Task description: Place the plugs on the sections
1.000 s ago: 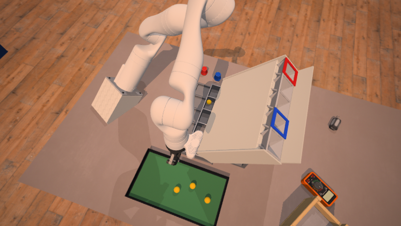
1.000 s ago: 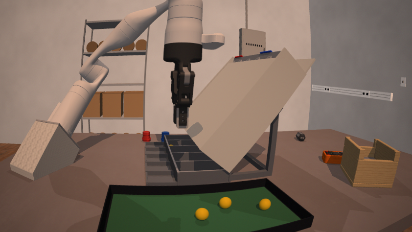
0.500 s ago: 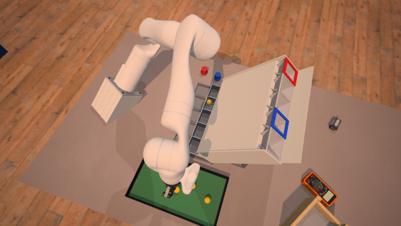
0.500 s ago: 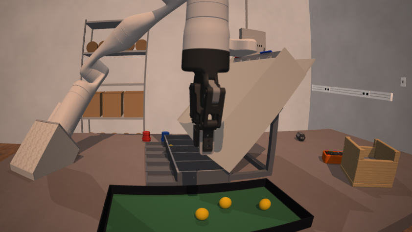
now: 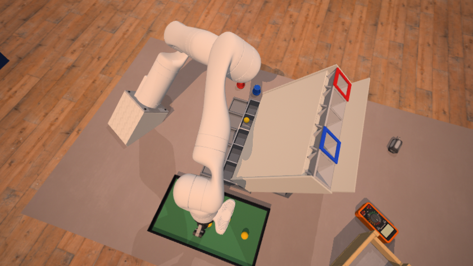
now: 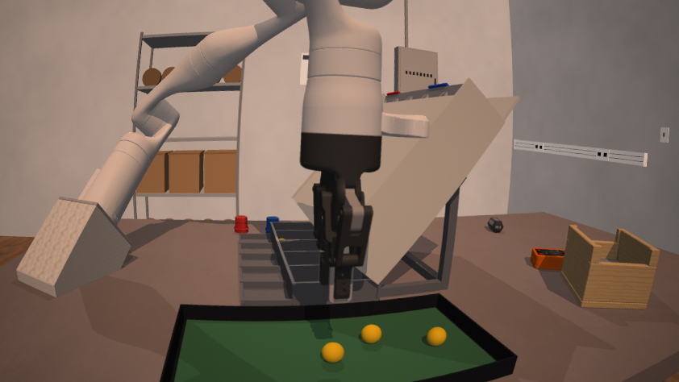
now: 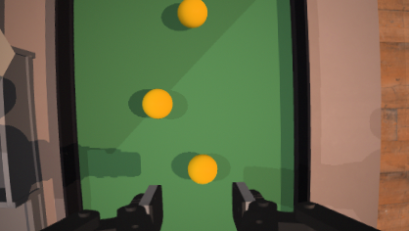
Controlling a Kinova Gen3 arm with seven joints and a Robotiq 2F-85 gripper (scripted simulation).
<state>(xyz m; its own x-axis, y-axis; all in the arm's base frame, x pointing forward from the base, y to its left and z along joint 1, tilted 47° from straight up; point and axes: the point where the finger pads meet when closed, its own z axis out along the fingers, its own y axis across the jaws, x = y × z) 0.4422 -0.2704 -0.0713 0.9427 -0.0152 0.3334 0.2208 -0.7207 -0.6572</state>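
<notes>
My gripper is now 10 cm above the green marble tray and 1 cm to the right of it. The rest, counted from my hand: wooden box 50 cm ahead, 16 cm to the left, 6 cm below; then beige cover 36 cm to the left, 10 cm above, 4 cm ahead; then orange multimeter 49 cm ahead, 32 cm to the left, 9 cm below.
</notes>
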